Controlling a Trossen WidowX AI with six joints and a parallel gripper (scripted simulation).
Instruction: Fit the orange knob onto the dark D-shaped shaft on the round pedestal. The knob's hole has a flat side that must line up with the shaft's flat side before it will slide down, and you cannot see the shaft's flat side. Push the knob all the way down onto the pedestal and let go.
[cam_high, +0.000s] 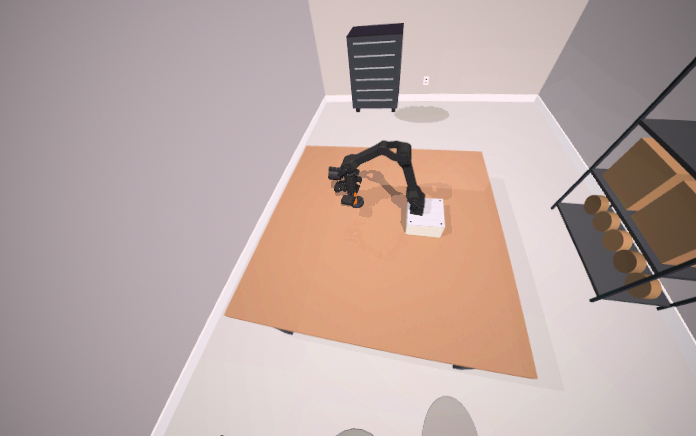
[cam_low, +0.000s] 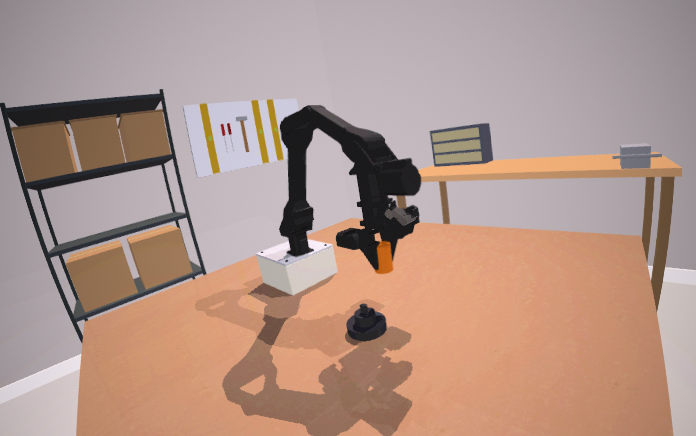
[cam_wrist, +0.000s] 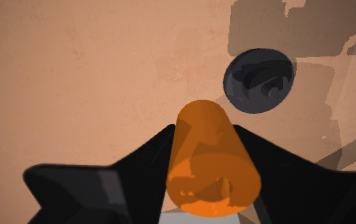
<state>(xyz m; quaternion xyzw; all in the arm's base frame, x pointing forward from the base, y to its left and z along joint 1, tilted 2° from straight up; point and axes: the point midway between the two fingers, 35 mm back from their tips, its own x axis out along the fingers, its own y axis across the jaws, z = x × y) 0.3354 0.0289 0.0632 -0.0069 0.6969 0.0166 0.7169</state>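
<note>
My gripper tip is 10 mm short of the dark round pedestal, 80 mm to the left of it and 80 mm above it. From my gripper tip the other things lie so: orange knob (20 mm above).
</note>
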